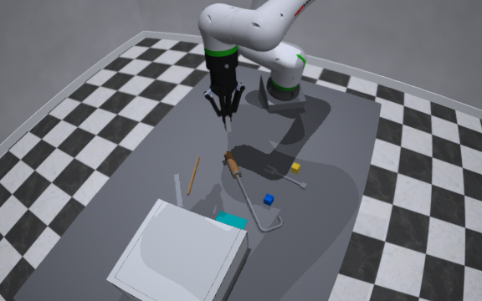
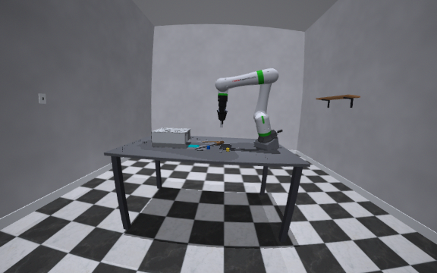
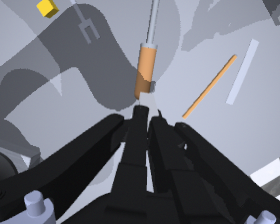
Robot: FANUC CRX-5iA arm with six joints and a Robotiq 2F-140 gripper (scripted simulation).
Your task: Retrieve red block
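The thin wooden stick is 10 cm ahead of my hand, 11 cm to the right of it and 20 cm below it. From my hand the other things lie so: blue cube (12 cm ahead, 18 cm to the left, 19 cm below); then hook tool (8 cm ahead, 12 cm to the left, 19 cm below); then grey fork-ended tool (21 cm to the left, 20 cm below).
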